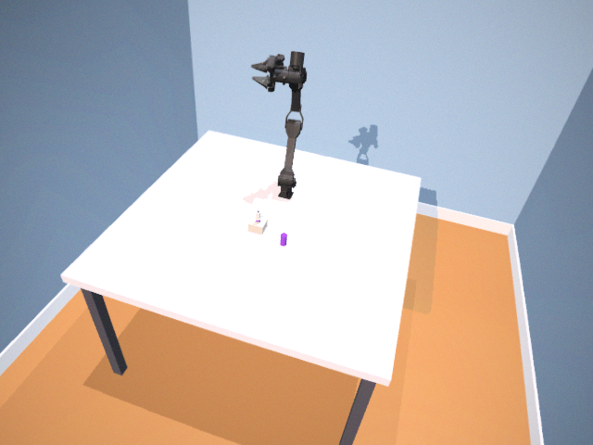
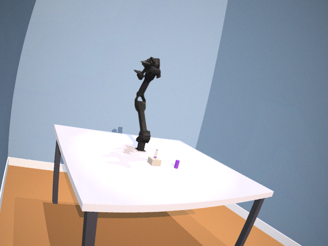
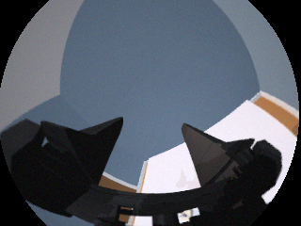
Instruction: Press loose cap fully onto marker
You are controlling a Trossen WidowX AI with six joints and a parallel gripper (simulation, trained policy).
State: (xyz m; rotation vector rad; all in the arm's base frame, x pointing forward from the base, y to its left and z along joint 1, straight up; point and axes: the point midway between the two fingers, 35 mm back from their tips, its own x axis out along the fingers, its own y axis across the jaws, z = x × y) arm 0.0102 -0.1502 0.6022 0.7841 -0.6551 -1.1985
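My gripper tip is 33 cm short of the purple cap, 29 cm to the right of it and 58 cm above it. From my gripper tip the other things lie so: holder block: 28 cm ahead, 15 cm to the left, 58 cm below.
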